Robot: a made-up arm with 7 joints. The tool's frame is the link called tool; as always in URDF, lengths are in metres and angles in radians. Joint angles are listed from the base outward.
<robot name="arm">
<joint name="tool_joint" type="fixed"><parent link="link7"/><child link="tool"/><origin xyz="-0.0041 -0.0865 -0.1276" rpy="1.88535 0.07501 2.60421"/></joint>
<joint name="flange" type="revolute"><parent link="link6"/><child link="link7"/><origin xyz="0.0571 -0.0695 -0.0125" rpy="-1.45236 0.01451 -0.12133"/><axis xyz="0 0 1"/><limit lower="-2.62" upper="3.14"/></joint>
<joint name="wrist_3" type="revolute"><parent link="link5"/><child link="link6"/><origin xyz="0.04 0.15 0.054" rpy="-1.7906 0.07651 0.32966"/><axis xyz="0 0 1"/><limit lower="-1.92" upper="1.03"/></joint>
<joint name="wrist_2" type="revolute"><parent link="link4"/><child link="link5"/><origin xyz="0.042 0.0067 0.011" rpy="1.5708 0 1.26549"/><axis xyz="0 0 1"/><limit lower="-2.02" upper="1.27"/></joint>
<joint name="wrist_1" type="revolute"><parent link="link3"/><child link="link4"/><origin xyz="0.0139 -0.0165 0.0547" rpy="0 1.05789 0"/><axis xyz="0 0 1"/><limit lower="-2.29" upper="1.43"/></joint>
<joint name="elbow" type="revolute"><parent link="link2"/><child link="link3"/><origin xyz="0.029 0.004 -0.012" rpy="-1.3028 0.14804 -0.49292"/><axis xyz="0 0 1"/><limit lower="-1.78" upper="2.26"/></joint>
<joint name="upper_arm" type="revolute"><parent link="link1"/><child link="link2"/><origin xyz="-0.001 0.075 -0.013" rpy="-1.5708 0 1.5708"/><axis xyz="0 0 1"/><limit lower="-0.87" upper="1.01"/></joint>
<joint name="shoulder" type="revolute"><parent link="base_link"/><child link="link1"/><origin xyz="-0.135 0.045 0.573" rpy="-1.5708 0 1.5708"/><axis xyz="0 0 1"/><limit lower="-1.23" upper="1.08"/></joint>
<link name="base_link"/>
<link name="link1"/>
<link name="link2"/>
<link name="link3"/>
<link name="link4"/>
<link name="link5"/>
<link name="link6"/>
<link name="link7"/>
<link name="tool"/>
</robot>
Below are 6 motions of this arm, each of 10 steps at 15 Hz.
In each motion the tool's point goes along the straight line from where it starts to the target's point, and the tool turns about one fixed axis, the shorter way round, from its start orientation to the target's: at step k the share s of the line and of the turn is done. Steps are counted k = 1, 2, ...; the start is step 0. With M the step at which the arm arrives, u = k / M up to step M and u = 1 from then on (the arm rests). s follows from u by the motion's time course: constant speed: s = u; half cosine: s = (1 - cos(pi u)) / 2; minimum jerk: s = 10 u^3 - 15 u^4 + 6 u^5.
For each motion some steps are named. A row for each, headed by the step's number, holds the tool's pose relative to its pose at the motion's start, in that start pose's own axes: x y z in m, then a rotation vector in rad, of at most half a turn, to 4 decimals.
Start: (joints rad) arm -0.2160 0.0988 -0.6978 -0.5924 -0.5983 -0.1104 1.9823
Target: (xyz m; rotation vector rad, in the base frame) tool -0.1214 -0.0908 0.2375 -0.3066 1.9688 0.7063
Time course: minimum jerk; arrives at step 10
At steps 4, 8, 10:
4: 0.0493 0.0851 0.0672 -0.4745 0.1711 0.1066
8: 0.1464 0.2526 0.1995 -1.4083 0.5077 0.3164
10: 0.1554 0.2681 0.2117 -1.4948 0.5389 0.3358

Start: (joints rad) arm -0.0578 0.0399 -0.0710 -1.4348 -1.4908 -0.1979 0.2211
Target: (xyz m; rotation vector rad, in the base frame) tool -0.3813 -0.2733 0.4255 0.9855 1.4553 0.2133
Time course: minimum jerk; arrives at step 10
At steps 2, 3, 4, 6, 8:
2: 0.0002 -0.0025 0.0016 0.0155 0.0471 0.0150
3: 0.0006 -0.0070 0.0046 0.0436 0.1327 0.0422
4: 0.0011 -0.0137 0.0090 0.0849 0.2582 0.0821
6: 0.0024 -0.0294 0.0193 0.1825 0.5552 0.1766
8: 0.0033 -0.0406 0.0267 0.2518 0.7664 0.2437

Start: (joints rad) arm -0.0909 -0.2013 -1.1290 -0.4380 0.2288 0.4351 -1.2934
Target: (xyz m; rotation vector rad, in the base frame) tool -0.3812 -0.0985 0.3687 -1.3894 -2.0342 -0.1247
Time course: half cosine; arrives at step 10
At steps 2, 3, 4, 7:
2: 0.0150 0.0146 0.0116 -0.0627 0.0393 0.0195
3: 0.0324 0.0315 0.0251 -0.1354 0.0849 0.0421
4: 0.0542 0.0528 0.0421 -0.2269 0.1423 0.0706
7: 0.1247 0.1214 0.0967 -0.5214 0.3269 0.1621

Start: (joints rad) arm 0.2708 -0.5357 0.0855 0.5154 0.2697 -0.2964 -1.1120
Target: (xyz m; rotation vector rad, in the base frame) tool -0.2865 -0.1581 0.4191 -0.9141 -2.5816 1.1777
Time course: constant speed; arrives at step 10
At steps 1, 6, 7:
1: -0.0084 0.0112 -0.0233 0.0232 -0.1459 -0.0702
6: -0.0502 0.0674 -0.1398 0.1393 -0.8756 -0.4212
7: -0.0586 0.0786 -0.1631 0.1625 -1.0215 -0.4914

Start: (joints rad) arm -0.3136 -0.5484 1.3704 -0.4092 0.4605 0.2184 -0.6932
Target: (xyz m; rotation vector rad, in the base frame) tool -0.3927 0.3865 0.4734 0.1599 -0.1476 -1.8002
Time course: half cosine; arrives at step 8
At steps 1, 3, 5, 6, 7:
1: 0.0046 -0.0027 0.0000 0.0112 0.0353 0.0048
3: 0.0371 -0.0215 -0.0002 0.0909 0.2860 0.0386
5: 0.0831 -0.0482 -0.0006 0.2036 0.6407 0.0865
6: 0.1025 -0.0595 -0.0007 0.2513 0.7910 0.1068
7: 0.1156 -0.0670 -0.0008 0.2832 0.8915 0.1204

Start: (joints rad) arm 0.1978 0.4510 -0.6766 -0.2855 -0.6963 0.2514 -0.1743
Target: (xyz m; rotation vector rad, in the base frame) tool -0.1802 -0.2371 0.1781 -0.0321 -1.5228 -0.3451
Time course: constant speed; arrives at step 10
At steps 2, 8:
2: 0.0092 0.0067 -0.0421 0.1306 -0.0226 0.0436
8: 0.0368 0.0268 -0.1682 0.5225 -0.0904 0.1744

